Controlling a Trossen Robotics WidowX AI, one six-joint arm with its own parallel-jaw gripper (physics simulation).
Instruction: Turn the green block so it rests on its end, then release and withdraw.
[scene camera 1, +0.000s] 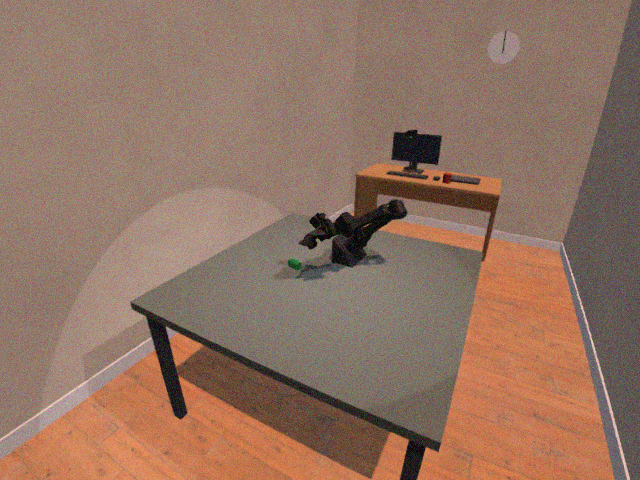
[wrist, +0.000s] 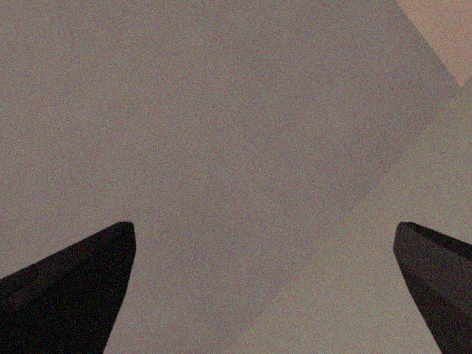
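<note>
The green block (scene camera 1: 294, 264) is small in the scene view and sits on the grey table (scene camera 1: 330, 320), in front of the arm's base and a little to its left. It looks wider than tall, as if lying on its side, but it is too small there to be sure. My gripper (scene camera 1: 305, 243) (wrist: 266, 236) is open and empty, with its fingers wide apart in the wrist view. In the scene view it hangs above the table, up and slightly right of the block, apart from it. The block does not show in the wrist view.
The arm's base (scene camera 1: 347, 251) stands on the table right of the block. Behind the table, a wooden desk (scene camera 1: 429, 191) holds a monitor (scene camera 1: 416, 148), keyboards and a red mug (scene camera 1: 447, 178). A wall runs along the table's left side.
</note>
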